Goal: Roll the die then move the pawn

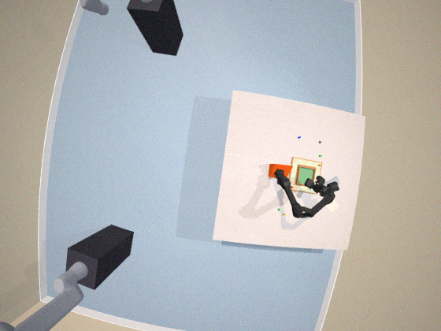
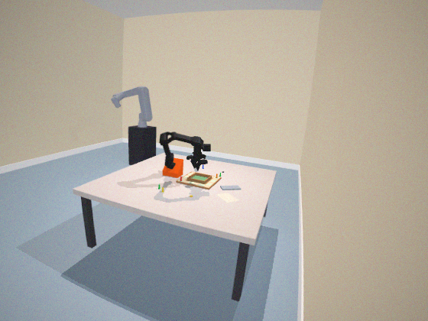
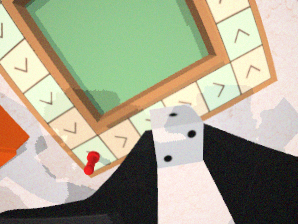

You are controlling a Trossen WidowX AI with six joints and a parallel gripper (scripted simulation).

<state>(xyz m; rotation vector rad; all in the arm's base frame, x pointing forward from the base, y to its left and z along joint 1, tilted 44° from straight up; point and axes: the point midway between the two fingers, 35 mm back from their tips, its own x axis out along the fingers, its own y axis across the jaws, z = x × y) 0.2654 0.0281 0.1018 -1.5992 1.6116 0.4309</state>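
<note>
Right now the red pawn is 110 mm behind my gripper tip, 80 mm below it and 40 mm to the right of it. Round my gripper tip: white die: right at my gripper tip; yellow pawn: 290 mm to the right, 110 mm behind, 100 mm below; green tray: 100 mm below, 80 mm to the left, 10 mm behind.
</note>
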